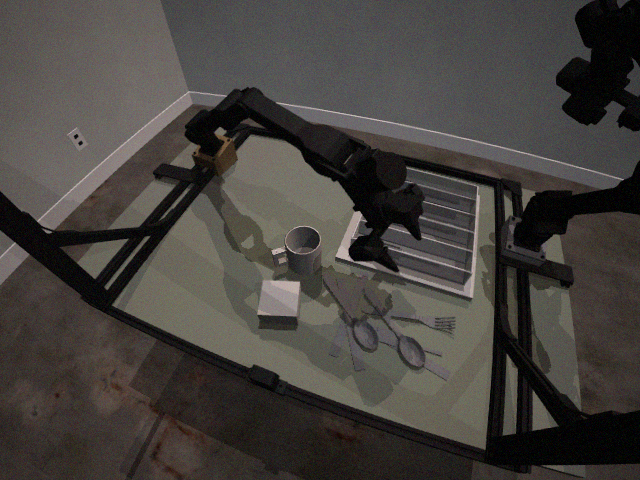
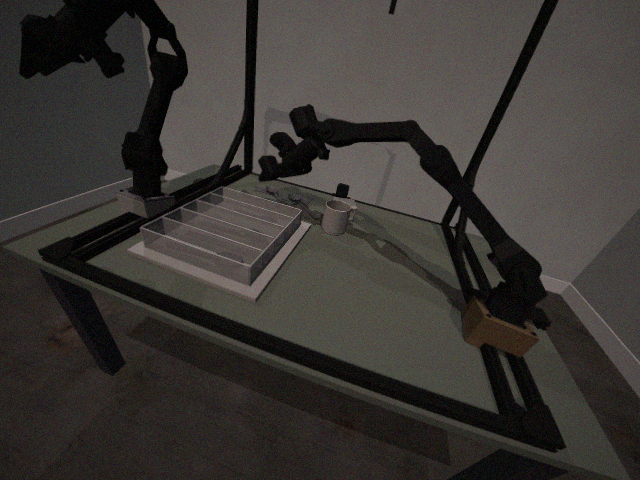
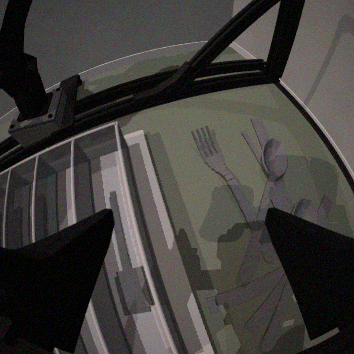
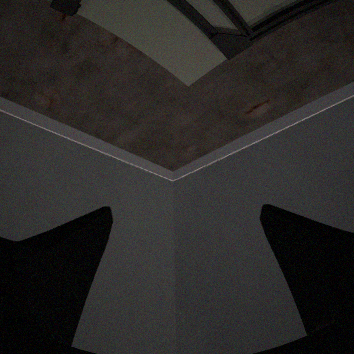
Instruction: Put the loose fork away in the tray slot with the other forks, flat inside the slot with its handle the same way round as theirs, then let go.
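Note:
The loose fork (image 1: 424,319) (image 3: 216,162) lies flat on the table, tines pointing away from the spoons, its handle end close to or under a spoon handle. The slotted tray (image 1: 439,285) (image 2: 248,291) (image 3: 161,205) stands beside the cutlery. A utensil (image 3: 135,290) with a flat, broad end lies in its slot nearest the loose cutlery; the other slots' contents are too dark to identify. My left gripper (image 1: 408,254) (image 3: 192,217) is open and empty, above the tray's edge near the cutlery. My right gripper (image 4: 187,214) is open and empty, raised high and facing the wall corner.
Two spoons (image 1: 364,335) (image 1: 412,352) lie with crossed flat handles or knives beside the fork. A grey mug (image 1: 305,258) (image 2: 334,219) stands near the tray. A white block (image 1: 279,299) sits in front of the mug. Black frame rails border the table.

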